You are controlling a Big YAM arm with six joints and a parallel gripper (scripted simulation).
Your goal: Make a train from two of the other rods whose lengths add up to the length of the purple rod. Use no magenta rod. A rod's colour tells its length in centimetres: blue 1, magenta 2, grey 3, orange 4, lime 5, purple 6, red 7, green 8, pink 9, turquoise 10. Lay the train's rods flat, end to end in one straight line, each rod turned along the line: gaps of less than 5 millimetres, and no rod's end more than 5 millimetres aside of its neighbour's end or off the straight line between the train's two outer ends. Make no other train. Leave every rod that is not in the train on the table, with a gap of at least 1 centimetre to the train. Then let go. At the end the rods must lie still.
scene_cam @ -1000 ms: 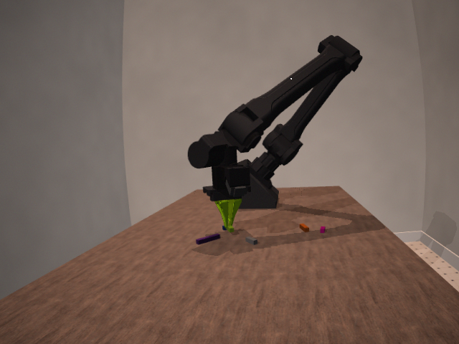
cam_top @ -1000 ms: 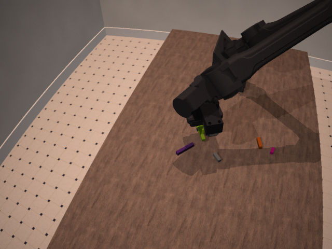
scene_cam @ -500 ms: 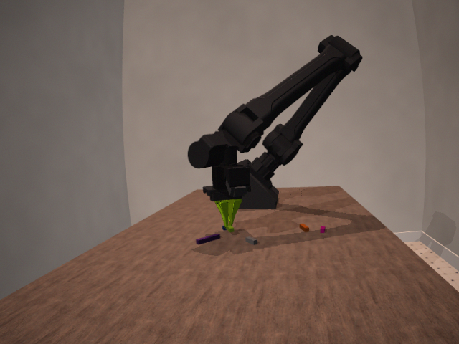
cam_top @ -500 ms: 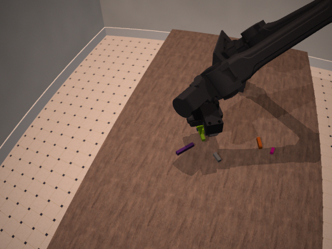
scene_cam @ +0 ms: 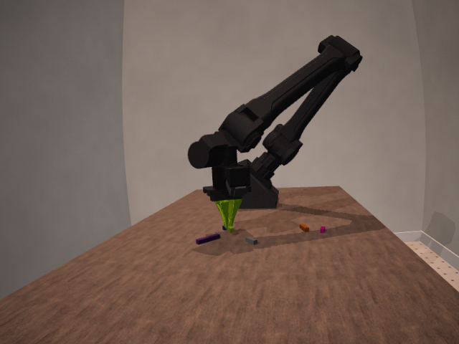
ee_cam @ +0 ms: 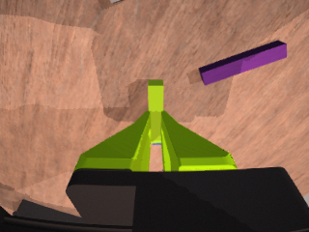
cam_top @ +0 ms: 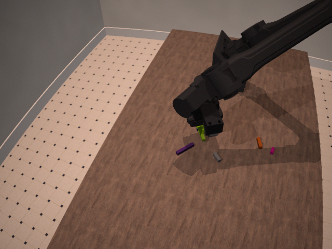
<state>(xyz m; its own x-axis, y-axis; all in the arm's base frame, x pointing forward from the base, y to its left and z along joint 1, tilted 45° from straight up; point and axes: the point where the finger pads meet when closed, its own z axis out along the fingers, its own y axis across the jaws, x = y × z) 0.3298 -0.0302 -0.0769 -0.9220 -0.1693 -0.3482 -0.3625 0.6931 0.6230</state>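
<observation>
Now: the lime rod 10 mm below my hand. From my hand the other things lie so: grey rod (80 mm ahead, 60 mm to the left, 20 mm below); blue rod (30 mm behind, 20 mm below, 10 mm to the right); purple rod (60 mm ahead, 40 mm to the right, 20 mm below).
</observation>
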